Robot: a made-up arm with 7 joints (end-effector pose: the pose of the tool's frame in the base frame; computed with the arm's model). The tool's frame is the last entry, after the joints. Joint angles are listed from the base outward.
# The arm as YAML. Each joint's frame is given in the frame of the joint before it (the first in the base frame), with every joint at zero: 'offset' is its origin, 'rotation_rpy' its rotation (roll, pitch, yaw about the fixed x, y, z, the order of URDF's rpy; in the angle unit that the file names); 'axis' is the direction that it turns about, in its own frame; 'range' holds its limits. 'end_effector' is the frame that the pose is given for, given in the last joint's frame.
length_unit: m
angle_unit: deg
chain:
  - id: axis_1
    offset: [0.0, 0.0, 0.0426]
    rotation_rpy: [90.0, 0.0, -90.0]
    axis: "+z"
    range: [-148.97, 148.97]
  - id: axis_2
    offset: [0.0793, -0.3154, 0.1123]
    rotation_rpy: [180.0, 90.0, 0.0]
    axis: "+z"
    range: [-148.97, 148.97]
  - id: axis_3
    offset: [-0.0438, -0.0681, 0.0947]
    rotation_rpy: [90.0, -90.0, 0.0]
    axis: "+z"
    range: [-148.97, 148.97]
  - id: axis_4
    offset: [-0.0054, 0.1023, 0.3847]
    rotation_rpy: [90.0, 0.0, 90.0]
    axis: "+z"
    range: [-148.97, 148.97]
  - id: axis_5
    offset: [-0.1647, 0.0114, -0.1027]
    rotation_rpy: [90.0, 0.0, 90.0]
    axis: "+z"
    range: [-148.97, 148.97]
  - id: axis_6
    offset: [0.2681, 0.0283, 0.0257]
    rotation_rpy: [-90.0, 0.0, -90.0]
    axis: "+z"
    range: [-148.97, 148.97]
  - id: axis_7
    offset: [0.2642, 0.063, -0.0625]
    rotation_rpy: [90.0, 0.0, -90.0]
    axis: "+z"
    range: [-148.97, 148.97]
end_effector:
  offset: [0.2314, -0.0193, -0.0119]
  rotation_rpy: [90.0, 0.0, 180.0]
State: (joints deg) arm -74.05 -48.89 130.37 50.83 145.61 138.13 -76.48
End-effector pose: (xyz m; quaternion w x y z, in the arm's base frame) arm -0.0883 0.1242 0.2473 0.4674 -0.7125 0.3413 0.3966
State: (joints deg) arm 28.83 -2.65 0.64 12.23 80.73 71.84 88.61
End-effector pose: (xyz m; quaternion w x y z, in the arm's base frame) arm 0.1418 0.3748 0.0221 0.0596 0.7003 -0.6918 0.1659
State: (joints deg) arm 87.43 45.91 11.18 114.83 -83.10 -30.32 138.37
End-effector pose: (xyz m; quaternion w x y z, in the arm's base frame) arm -0.0819 0.1866 0.6262 0.1642 -0.8804 0.0397 0.4431
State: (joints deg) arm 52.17 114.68 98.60 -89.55 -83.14 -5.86 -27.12
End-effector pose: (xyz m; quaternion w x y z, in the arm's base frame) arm 0.2119 -0.4079 -0.4691 0.3826 0.8133 -0.1416 -0.4149
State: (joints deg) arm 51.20 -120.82 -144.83 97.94 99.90 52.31 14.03
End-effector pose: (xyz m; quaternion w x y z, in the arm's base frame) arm -0.2445 -0.4432 -0.0746 0.7433 -0.2162 -0.0482 0.6312
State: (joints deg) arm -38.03 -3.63 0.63 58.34 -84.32 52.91 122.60
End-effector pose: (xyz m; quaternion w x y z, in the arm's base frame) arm 0.0275 -0.2576 -0.4392 0.1932 0.3949 0.4234 0.7922
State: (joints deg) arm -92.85 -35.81 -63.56 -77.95 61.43 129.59 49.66
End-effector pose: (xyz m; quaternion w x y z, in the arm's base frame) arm -0.4925 -0.5011 0.2381 0.7736 0.1958 0.5647 0.2104
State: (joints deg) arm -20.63 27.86 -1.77 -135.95 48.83 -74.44 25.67
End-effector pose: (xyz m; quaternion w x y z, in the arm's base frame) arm -0.0907 0.1983 0.0661 0.3049 0.4269 -0.5707 -0.6317
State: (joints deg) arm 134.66 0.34 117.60 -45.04 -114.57 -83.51 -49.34
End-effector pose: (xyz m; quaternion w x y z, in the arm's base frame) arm 0.0984 0.1546 0.0820 0.4898 -0.5334 0.5769 -0.3778
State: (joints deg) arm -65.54 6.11 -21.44 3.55 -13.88 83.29 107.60
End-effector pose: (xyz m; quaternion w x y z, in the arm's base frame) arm 0.2255 -0.5754 0.0725 0.6251 0.0096 0.3506 0.6973
